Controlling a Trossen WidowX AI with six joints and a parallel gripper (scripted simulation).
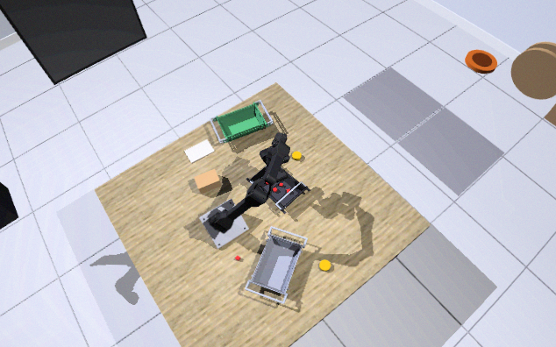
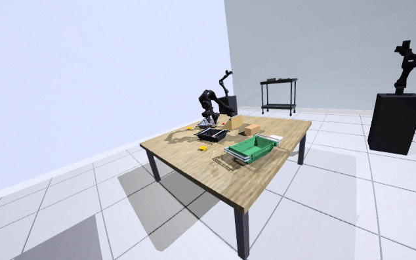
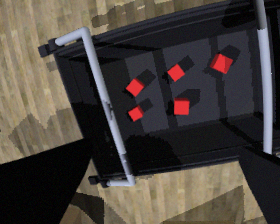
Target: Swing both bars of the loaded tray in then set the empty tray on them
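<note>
My gripper tip is now 350 mm to the left of the grey tray, 260 mm past it and 100 mm above it. Also, from my gripper tip: tan box: 270 mm behind, 240 mm to the left, 110 mm below; then small red cube: 380 mm behind, 200 mm to the right, 130 mm below; then white card: 470 mm to the left, 190 mm behind, 140 mm below.
</note>
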